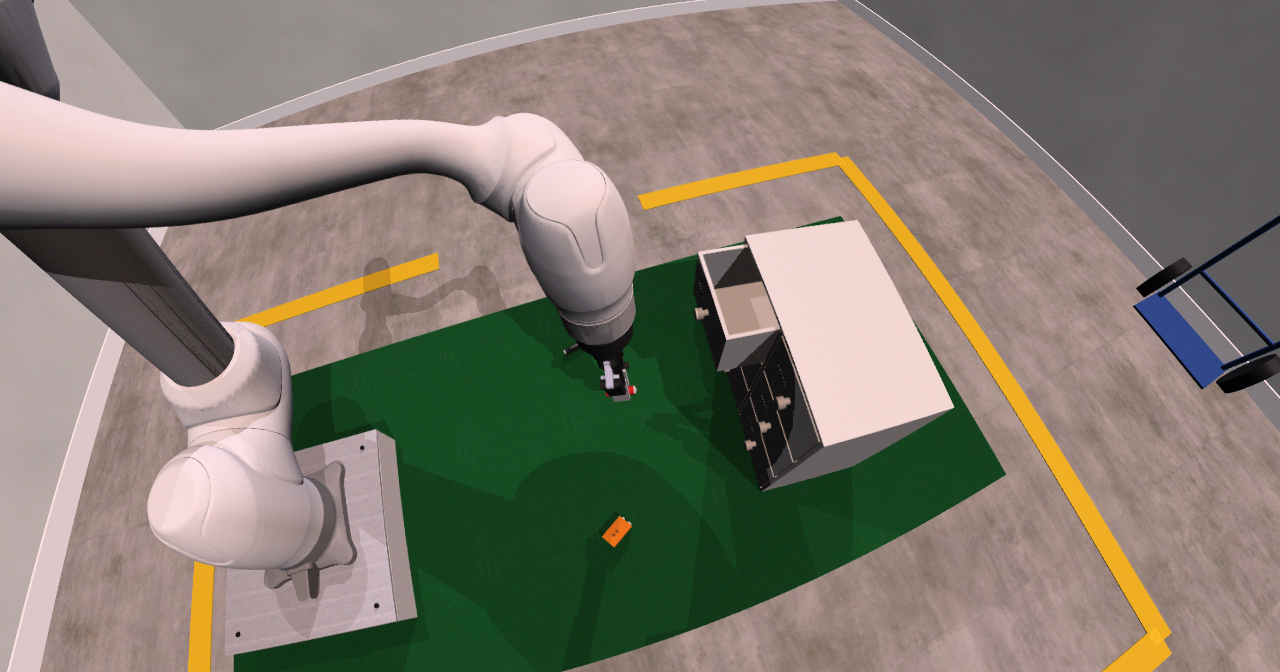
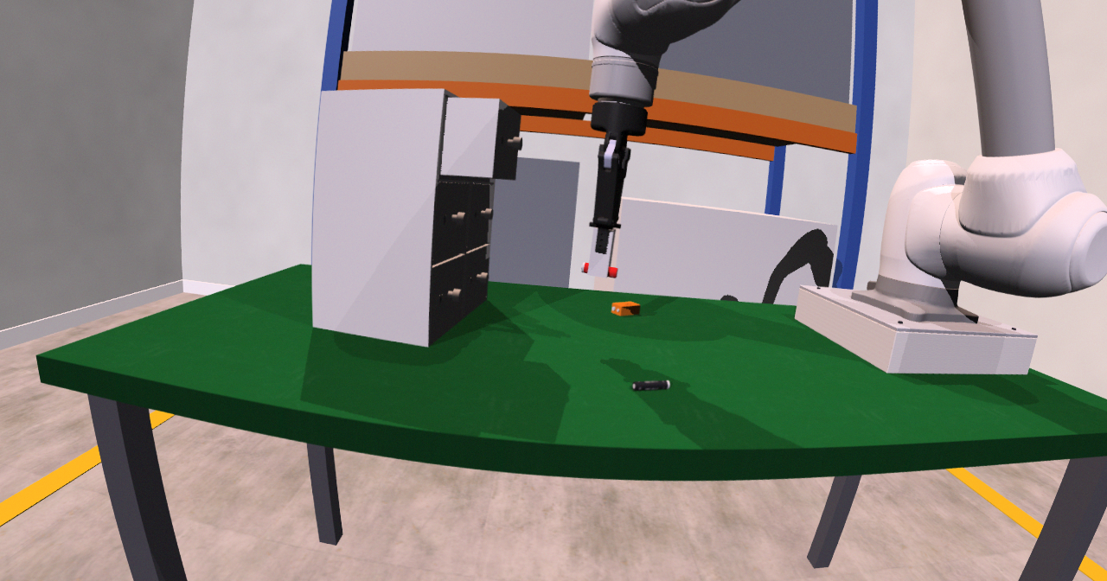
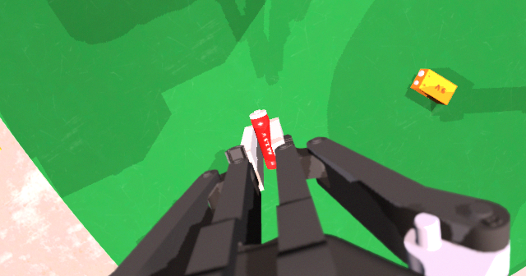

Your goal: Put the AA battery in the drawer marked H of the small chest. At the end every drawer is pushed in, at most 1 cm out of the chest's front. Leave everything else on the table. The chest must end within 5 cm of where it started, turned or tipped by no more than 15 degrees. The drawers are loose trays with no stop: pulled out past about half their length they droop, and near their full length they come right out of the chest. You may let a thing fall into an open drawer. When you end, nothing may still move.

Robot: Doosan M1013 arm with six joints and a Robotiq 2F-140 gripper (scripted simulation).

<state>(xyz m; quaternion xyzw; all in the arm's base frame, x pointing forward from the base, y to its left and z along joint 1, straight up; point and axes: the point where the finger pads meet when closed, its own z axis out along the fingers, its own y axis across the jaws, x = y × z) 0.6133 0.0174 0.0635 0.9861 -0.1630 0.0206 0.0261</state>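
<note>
Now: hand 22 cm short of the drawer marked H, 11 cm below it and 2 cm to the left of it. The rest, counted from my hand: black AA battery 16 cm to the left, 13 cm below, 4 cm behind; red cylinder 3 cm below; orange block 19 cm to the right, 13 cm below, 9 cm behind.
</note>
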